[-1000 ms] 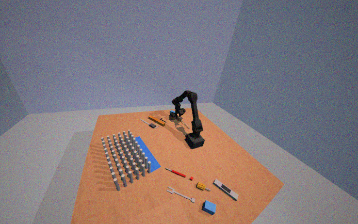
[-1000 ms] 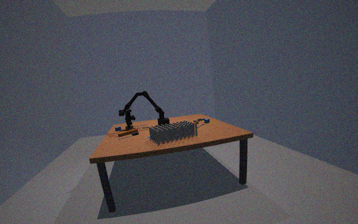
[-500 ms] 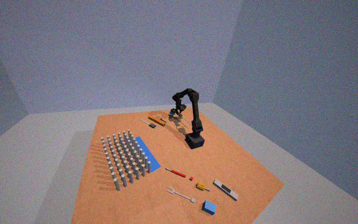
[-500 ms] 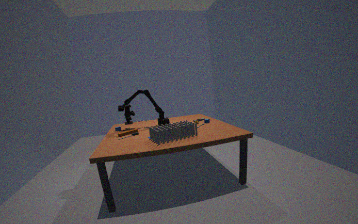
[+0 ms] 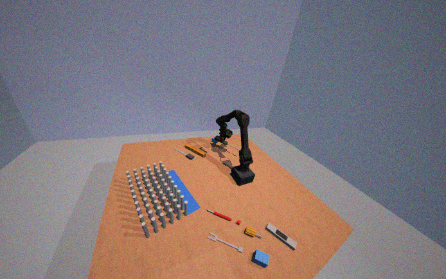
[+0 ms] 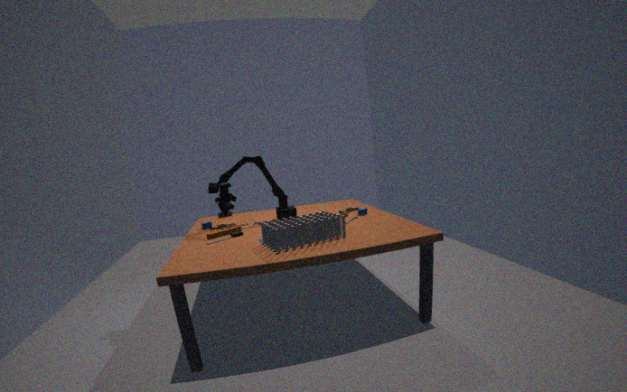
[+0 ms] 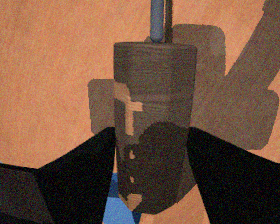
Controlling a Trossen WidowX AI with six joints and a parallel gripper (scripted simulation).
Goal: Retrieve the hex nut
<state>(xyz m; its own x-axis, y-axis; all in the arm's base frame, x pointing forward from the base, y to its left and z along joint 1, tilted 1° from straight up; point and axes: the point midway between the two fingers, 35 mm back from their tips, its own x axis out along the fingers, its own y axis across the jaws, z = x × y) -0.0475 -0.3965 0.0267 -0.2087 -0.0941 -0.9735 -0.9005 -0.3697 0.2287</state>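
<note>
Right now my gripper tip is 100 mm to the right of the wooden-handled tool and 40 mm past it. Round my gripper tip: blue taped strip (510 mm ahead, 340 mm to the left, 70 mm below); orange bar (280 mm ahead, 60 mm below, 10 mm to the right); black L-key (200 mm ahead, 70 mm below, 30 mm to the right).
</note>
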